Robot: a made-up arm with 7 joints. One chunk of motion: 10 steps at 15 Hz.
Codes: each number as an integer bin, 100 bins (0 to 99) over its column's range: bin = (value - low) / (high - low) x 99, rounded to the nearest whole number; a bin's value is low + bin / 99 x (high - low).
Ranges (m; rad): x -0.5..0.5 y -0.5..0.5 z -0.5..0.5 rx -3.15..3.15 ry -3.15..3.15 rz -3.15..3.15
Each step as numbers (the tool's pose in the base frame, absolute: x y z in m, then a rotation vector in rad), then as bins.
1 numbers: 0.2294 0.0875 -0.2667 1.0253 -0.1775 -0.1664
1 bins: 72 58 23 66 47 47
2 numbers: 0.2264 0.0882 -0.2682 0.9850 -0.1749 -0.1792
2 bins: 72 58 23 65 47 47
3 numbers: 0.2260 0.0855 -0.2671 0.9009 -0.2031 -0.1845
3 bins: 72 58 23 64 46 47
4 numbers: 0.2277 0.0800 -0.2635 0.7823 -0.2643 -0.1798
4 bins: 72 57 23 62 45 47
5 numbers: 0.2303 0.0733 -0.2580 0.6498 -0.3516 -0.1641
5 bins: 72 57 24 60 44 47
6 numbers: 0.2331 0.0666 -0.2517 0.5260 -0.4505 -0.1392
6 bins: 73 56 25 58 42 47
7 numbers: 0.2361 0.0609 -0.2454 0.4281 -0.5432 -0.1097
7 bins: 73 56 25 56 41 48
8 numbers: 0.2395 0.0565 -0.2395 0.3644 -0.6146 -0.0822
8 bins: 73 55 26 55 40 48
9 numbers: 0.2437 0.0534 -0.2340 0.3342 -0.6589 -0.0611
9 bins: 74 55 26 55 39 49
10 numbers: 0.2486 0.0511 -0.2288 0.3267 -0.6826 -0.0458
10 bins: 74 55 27 55 39 49
